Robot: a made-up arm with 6 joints. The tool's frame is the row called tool.
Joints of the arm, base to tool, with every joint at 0 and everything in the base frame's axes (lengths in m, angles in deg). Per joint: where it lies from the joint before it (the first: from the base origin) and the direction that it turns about. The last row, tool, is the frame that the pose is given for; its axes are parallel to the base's.
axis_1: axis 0 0 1 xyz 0 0 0.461
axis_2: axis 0 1 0 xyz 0 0 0
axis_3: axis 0 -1 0 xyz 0 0 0.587
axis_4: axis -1 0 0 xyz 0 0 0
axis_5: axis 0 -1 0 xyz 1.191 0 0
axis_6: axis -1 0 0 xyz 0 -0.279 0
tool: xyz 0 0 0
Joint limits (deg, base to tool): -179.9..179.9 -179.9..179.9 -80..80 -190..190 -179.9..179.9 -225..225
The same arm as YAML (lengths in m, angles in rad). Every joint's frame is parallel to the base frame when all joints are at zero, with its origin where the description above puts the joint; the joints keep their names.
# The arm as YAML. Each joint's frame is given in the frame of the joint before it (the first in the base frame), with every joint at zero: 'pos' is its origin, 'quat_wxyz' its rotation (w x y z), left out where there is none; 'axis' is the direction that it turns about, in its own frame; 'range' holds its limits. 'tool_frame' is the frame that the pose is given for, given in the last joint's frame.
length_unit: m
angle_unit: rad
joints:
  - joint: axis_1
    pos: [0.0, 0.0, 0.461]
    axis: "+z"
    range: [-3.1398, 3.1398]
  - joint: axis_2
    pos: [0.0, 0.0, 0.0]
    axis: "+y"
    range: [-3.1398, 3.1398]
  - joint: axis_3
    pos: [0.0, 0.0, 0.587]
    axis: "-y"
    range: [-1.3963, 1.3963]
  - joint: axis_4
    pos: [0.0, 0.0, 0.0]
    axis: "-x"
    range: [-3.3161, 3.3161]
  - joint: axis_5
    pos: [1.191, 0.0, 0.0]
    axis: "-y"
    range: [-3.1398, 3.1398]
  - joint: axis_6
    pos: [0.0, -0.279, 0.0]
    axis: "-x"
    range: [-3.927, 3.927]
tool_frame:
  pos: [0.0, 0.0, 0.0]

